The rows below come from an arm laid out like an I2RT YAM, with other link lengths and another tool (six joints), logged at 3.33 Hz.
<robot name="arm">
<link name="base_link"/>
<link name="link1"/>
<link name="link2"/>
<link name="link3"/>
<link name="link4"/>
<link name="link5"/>
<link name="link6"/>
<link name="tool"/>
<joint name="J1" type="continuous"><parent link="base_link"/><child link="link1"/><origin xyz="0.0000 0.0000 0.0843" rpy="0.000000 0.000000 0.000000"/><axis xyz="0 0 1"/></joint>
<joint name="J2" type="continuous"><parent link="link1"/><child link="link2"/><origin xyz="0.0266 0.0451 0.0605" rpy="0.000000 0.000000 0.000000"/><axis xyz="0 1 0"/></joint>
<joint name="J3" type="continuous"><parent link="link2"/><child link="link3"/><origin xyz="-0.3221 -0.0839 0.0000" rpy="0.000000 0.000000 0.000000"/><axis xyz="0 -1 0"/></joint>
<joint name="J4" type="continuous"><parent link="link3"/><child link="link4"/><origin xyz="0.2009 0.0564 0.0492" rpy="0.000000 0.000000 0.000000"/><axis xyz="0 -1 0"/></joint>
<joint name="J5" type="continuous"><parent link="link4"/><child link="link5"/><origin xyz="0.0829 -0.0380 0.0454" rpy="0.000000 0.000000 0.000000"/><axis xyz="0 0 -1"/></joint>
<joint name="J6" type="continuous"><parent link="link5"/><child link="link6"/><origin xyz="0.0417 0.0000 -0.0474" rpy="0.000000 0.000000 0.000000"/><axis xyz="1 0 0"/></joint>
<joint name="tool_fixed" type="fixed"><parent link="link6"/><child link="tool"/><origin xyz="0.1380 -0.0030 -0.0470" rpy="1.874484 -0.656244 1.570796"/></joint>
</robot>
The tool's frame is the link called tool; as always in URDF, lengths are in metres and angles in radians. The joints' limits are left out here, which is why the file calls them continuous.
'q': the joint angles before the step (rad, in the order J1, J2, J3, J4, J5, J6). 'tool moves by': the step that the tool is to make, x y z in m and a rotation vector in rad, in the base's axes. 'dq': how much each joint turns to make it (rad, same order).
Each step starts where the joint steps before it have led.
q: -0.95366, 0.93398, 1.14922, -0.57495, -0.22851, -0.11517
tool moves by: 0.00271, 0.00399, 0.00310, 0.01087, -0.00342, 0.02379
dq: 0.00024, 0.00634, 0.02323, -0.02375, -0.02524, 0.00013
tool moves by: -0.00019, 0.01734, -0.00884, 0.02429, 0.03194, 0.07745
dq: 0.00036, -0.01284, 0.00601, -0.06913, -0.06668, -0.04222
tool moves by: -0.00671, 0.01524, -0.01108, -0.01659, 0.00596, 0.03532
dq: 0.00042, -0.06149, -0.05860, -0.00230, -0.02606, -0.02895
